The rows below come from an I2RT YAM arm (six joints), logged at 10 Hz.
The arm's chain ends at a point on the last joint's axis. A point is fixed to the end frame.
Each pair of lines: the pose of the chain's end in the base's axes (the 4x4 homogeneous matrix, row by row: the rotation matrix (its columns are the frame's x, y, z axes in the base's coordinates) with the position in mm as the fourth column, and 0 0 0 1 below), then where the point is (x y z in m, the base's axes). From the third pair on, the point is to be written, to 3 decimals.
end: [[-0.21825 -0.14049 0.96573 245.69], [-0.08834 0.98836 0.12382 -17.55], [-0.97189 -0.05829 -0.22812 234.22], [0 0 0 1]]
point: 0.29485 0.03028 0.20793
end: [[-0.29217 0.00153 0.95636 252.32], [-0.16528 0.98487 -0.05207 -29.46], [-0.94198 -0.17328 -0.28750 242.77], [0 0 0 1]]
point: 0.30609 0.00696 0.20845
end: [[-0.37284 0.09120 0.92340 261.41], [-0.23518 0.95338 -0.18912 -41.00], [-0.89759 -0.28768 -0.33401 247.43], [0 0 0 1]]
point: 0.316 -0.015 0.206
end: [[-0.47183 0.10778 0.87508 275.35], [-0.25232 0.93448 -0.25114 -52.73], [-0.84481 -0.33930 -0.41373 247.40], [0 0 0 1]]
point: 0.327 -0.031 0.200
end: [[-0.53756 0.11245 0.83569 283.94], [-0.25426 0.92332 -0.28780 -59.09], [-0.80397 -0.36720 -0.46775 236.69], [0 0 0 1]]
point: 0.333 -0.040 0.185
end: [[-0.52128 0.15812 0.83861 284.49], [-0.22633 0.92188 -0.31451 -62.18], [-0.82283 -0.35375 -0.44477 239.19], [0 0 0 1]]
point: 0.335 -0.045 0.189
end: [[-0.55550 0.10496 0.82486 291.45], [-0.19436 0.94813 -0.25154 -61.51], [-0.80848 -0.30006 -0.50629 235.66], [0 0 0 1]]
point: 0.339 -0.039 0.184
